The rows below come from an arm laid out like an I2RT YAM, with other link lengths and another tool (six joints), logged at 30 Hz.
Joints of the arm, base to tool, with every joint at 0 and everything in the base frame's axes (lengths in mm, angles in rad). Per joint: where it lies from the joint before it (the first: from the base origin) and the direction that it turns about. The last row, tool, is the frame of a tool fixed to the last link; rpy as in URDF.
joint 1: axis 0 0 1 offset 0.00 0.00 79.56
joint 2: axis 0 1 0 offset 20.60 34.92 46.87
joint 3: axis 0 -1 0 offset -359.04 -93.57 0.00
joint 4: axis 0 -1 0 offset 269.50 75.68 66.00
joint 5: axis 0 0 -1 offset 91.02 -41.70 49.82
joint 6: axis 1 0 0 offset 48.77 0.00 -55.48
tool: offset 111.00 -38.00 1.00 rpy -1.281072 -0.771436 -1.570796
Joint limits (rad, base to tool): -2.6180..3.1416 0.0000..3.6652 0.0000..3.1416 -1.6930..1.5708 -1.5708..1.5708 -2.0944..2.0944
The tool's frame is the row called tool.
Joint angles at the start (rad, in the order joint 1, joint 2, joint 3, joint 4, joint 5, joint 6):
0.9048 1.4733 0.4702 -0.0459 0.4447 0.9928
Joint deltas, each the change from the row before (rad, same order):
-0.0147 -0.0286 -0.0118 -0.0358 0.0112 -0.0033
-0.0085 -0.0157 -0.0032 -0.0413 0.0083 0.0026
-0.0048 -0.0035 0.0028 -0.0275 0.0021 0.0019
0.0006 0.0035 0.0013 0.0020 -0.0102 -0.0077
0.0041 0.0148 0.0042 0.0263 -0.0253 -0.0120
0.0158 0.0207 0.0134 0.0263 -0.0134 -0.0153
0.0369 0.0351 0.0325 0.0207 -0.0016 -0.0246
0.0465 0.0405 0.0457 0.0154 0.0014 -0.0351
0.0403 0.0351 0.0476 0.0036 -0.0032 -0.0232
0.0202 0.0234 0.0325 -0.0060 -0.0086 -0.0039
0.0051 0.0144 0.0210 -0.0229 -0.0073 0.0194
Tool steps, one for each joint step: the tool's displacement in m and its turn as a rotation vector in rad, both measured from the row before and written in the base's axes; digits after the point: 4 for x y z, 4 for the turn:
-0.0040 -0.0137 0.0017 -0.0230 0.0040 -0.0176
-0.0044 -0.0104 0.0003 -0.0254 0.0127 -0.0145
-0.0023 -0.0050 -0.0002 -0.0164 0.0121 -0.0073
-0.0001 0.0019 -0.0009 0.0011 0.0071 0.0113
0.0022 0.0090 -0.0022 0.0195 0.0070 0.0251
0.0038 0.0133 0.0001 0.0133 -0.0037 0.0343
0.0050 0.0220 0.0024 0.0008 -0.0123 0.0574
0.0047 0.0279 0.0044 -0.0046 -0.0176 0.0737
0.0023 0.0263 0.0044 0.0013 -0.0104 0.0602
0.0004 0.0154 0.0015 0.0042 0.0039 0.0277
-0.0010 0.0046 -0.0012 0.0002 0.0177 -0.0065

